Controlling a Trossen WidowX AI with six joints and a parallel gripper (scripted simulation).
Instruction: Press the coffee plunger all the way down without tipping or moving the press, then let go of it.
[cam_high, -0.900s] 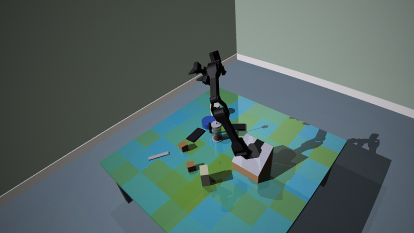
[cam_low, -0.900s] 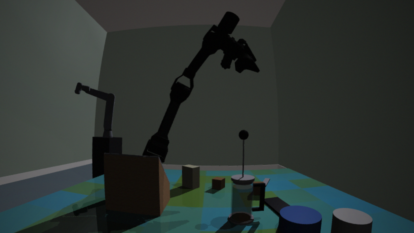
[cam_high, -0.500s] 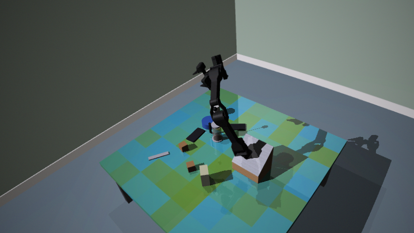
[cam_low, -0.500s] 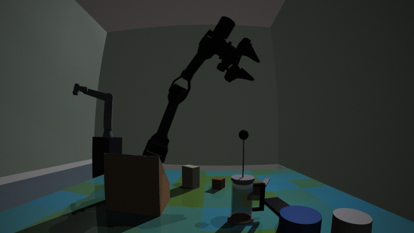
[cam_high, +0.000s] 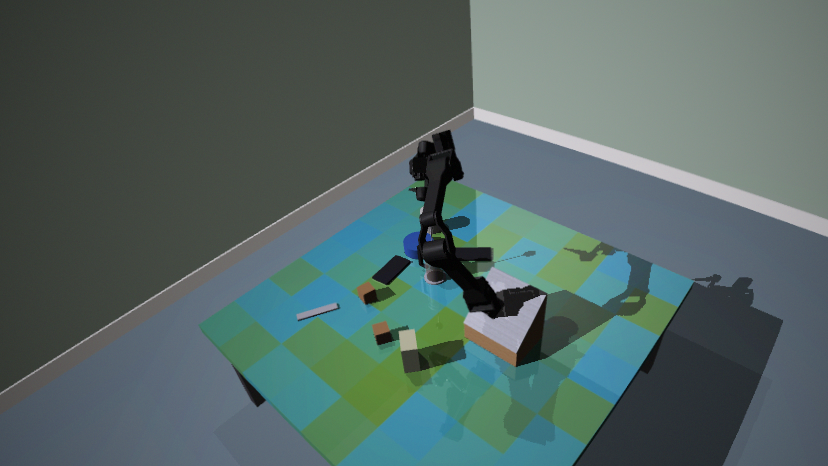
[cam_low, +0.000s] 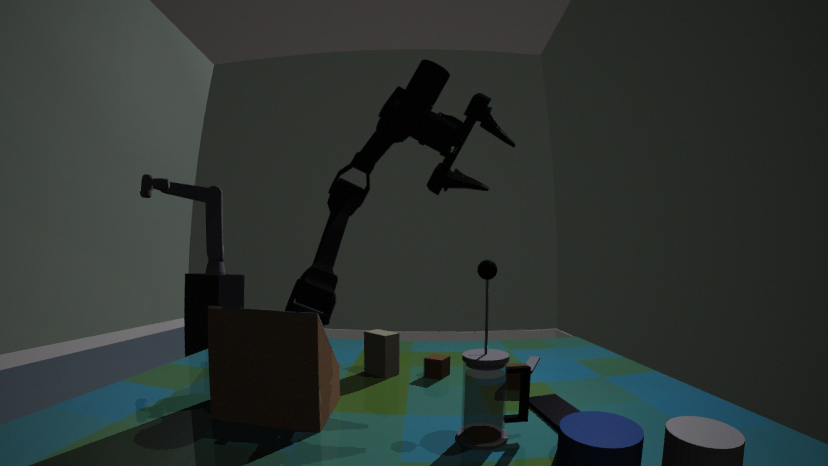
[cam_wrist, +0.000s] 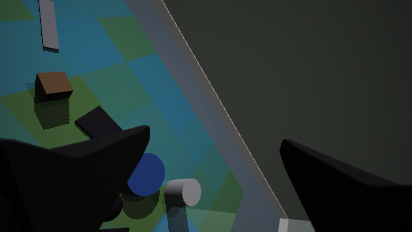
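The glass coffee press is 20 mm behind my gripper tip, 40 mm to the right of it and 310 mm below it. The rest, counted from my gripper tip: pale block: 260 mm behind, 290 mm to the left, 400 mm below; then blue cylinder: 130 mm ahead, 110 mm to the right, 430 mm below.
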